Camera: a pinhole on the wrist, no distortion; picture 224 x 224 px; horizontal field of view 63.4 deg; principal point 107.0 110.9 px. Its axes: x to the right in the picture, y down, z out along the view. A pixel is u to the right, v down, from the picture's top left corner.
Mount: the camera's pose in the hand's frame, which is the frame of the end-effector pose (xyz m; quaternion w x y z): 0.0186 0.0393 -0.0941 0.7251 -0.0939 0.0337 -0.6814
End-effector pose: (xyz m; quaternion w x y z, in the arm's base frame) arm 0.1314 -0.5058 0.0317 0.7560 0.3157 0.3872 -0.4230
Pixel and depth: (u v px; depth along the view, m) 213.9 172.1 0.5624
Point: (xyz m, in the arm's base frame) 0.1835 -1.0979 -0.0569
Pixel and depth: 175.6 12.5 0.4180
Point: 0.1265 -0.7969 0.3045
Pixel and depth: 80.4 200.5 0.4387
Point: 0.4650 -0.7921 -0.0589
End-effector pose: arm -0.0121 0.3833 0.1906 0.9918 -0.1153 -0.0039 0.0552
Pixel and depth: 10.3 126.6 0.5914
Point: 0.0850 0.8987 0.5354
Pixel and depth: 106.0 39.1 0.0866
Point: -0.0168 0.4269 0.1772
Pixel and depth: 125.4 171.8 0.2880
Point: 0.1454 0.4812 0.3485
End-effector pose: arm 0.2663 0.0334 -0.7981 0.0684 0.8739 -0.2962 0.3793
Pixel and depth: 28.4 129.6 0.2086
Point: 0.2809 -0.1552 -0.8341
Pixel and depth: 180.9 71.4 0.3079
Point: 0.4528 -0.0031 -0.9420
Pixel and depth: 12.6 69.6 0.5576
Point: 0.3216 -0.4124 -1.1746
